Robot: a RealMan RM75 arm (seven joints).
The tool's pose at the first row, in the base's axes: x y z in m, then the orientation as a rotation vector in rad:
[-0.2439, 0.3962, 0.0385, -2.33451, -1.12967, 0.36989]
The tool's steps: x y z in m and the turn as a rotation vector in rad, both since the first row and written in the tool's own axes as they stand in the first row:
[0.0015, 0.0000, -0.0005, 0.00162, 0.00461, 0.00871]
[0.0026, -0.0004, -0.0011, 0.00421, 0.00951, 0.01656]
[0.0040, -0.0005, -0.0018, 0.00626, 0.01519, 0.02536]
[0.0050, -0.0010, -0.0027, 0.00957, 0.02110, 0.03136]
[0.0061, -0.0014, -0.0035, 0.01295, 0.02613, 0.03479]
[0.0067, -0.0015, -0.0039, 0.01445, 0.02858, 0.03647]
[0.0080, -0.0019, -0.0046, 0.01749, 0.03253, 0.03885]
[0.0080, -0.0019, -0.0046, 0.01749, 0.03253, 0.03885]
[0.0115, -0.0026, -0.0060, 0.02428, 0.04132, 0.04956]
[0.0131, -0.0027, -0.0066, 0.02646, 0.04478, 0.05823]
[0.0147, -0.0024, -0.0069, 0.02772, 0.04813, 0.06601]
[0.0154, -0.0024, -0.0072, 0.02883, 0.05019, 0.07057]
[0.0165, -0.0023, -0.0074, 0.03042, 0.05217, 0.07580]
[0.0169, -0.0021, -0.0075, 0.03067, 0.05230, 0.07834]
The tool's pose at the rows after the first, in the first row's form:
[-0.2428, 0.3972, 0.0389, -2.33841, -1.11697, 0.36827]
[-0.2421, 0.3981, 0.0396, -2.34085, -1.10468, 0.36644]
[-0.2410, 0.3990, 0.0402, -2.34425, -1.09117, 0.36376]
[-0.2403, 0.3998, 0.0412, -2.34472, -1.08019, 0.36039]
[-0.2395, 0.4006, 0.0421, -2.34354, -1.07252, 0.35721]
[-0.2390, 0.4010, 0.0424, -2.34310, -1.06883, 0.35559]
[-0.2381, 0.4020, 0.0432, -2.34162, -1.06300, 0.35316]
[-0.2381, 0.4020, 0.0432, -2.34162, -1.06300, 0.35316]
[-0.2358, 0.4046, 0.0447, -2.34162, -1.04391, 0.34971]
[-0.2346, 0.4057, 0.0452, -2.34474, -1.03155, 0.34969]
[-0.2333, 0.4067, 0.0453, -2.34809, -1.02063, 0.34904]
[-0.2327, 0.4072, 0.0455, -2.34971, -1.01403, 0.34871]
[-0.2319, 0.4079, 0.0456, -2.35129, -1.00650, 0.34895]
[-0.2315, 0.4081, 0.0456, -2.35259, -1.00344, 0.34981]

